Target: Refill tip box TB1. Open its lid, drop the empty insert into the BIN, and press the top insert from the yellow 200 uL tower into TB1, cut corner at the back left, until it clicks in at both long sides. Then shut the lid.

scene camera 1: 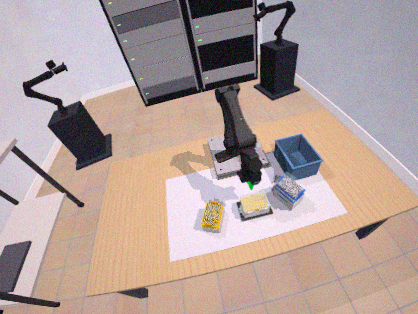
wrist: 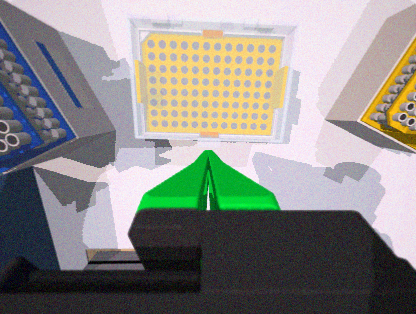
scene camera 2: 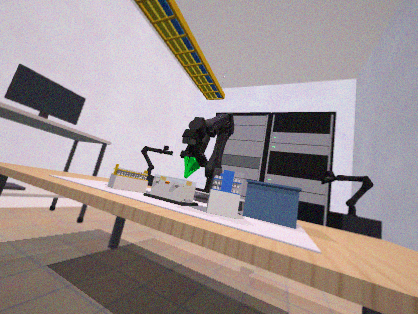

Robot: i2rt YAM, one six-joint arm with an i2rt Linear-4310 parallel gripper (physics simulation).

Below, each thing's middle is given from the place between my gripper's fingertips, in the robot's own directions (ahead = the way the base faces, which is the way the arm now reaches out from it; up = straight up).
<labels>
I see the clear lid (wrist: 211,79) 50 mm ahead of my hand, 20 mm below it and 10 mm to the right of it. From my hand the other things lie so: blue bin (scene camera 2: 277,203) (330 mm to the left, 70 mm behind, 30 mm below).
</labels>
